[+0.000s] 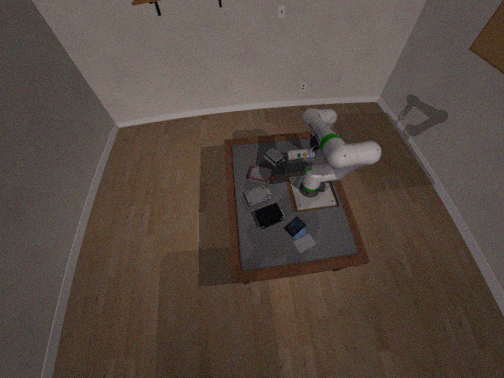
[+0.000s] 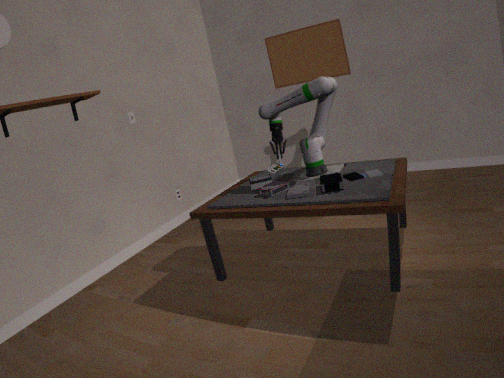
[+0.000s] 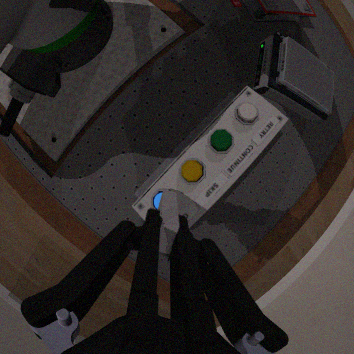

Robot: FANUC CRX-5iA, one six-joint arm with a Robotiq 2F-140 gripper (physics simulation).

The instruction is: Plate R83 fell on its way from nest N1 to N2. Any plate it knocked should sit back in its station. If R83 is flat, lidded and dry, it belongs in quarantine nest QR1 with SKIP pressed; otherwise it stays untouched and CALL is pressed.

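Where they show: gripper, fingertip midpoint: (image 1: 310,153) (image 2: 280,163) (image 3: 165,202); arm's base, link origin: (image 1: 309,189) (image 2: 316,173) (image 3: 68,31).
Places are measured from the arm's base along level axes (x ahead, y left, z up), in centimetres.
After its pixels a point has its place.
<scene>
My gripper (image 1: 314,145) {x -11.3, y -27.4, z 7.3 cm} (image 2: 279,156) {x -11.3, y -27.4, z 7.3 cm} (image 3: 165,202) {x -11.3, y -27.4, z 7.3 cm} is shut and empty, pointing down over the blue-button end of the button panel (image 2: 276,168) {x -2.0, y -28.0, z 6.4 cm} (image 3: 207,156) {x -4.2, y -28.5, z 6.3 cm}. The blue button (image 1: 312,154) {x -11.9, y -26.6, z 6.5 cm} (image 3: 158,201) {x -11.9, y -26.9, z 6.5 cm} looks bright and is partly hidden by the fingertips; its label is hidden. Whether they touch it is unclear. The yellow button (image 3: 192,171) {x -6.7, y -27.8, z 7.1 cm} is by SKIP, the green (image 3: 221,140) {x -1.8, y -28.4, z 7.0 cm} by CONTINUE, the white (image 3: 247,113) {x 2.9, y -29.0, z 7.1 cm} by RETRY. A red-edged nest (image 1: 260,173) {x 32.6, y -21.3, z 4.0 cm} holds a pale plate. A grey item (image 1: 256,195) {x 40.5, y -4.3, z 2.3 cm} and a black item (image 1: 268,215) {x 37.1, y 14.7, z 5.7 cm} lie in the same row. Plate names are unreadable.
A device with a green light (image 3: 262,46) {x 17.1, y -26.6, z 1.8 cm} and a grey plate (image 3: 306,75) {x 15.7, y -33.5, z 6.9 cm} stands beyond the panel's white-button end. A dark square (image 1: 295,226) {x 21.1, y 25.7, z 1.4 cm} overlaps a blue patch near a pale square (image 1: 304,243) {x 19.2, y 38.4, z 0.8 cm}. The arm stands on a pale base board (image 1: 316,202) {x -0.4, y 12.4, z 0.8 cm}.
</scene>
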